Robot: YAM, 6 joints.
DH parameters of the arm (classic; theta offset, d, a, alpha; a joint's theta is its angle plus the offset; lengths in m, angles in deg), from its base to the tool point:
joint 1: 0 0.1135 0.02 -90
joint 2: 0 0 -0.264 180
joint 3: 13.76 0 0.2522 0
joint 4: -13.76 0 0.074 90
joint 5: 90 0 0 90
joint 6: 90 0.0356 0 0
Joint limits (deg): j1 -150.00..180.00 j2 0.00..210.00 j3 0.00..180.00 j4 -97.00..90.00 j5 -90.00..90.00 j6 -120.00..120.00
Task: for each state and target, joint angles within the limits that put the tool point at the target. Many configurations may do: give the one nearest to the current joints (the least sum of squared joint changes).
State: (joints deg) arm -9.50 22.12 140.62 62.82 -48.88 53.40
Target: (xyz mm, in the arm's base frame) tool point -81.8 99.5 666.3
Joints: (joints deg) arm -37.84 57.89 123.82 55.97 -52.90 53.40
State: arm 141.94 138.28 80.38 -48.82 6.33 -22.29
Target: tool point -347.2 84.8 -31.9
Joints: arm 166.66 144.98 80.71 -46.71 3.83 -22.29
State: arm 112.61 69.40 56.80 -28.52 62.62 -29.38
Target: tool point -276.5 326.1 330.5
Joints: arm 134.21 105.03 91.53 -11.00 55.02 -29.38
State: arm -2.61 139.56 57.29 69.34 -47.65 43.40
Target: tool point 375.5 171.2 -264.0
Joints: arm 21.54 195.02 104.23 52.62 -36.93 43.40
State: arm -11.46 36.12 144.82 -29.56 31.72 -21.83
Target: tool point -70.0 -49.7 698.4
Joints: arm 21.04 65.45 149.18 -16.28 36.67 -21.83
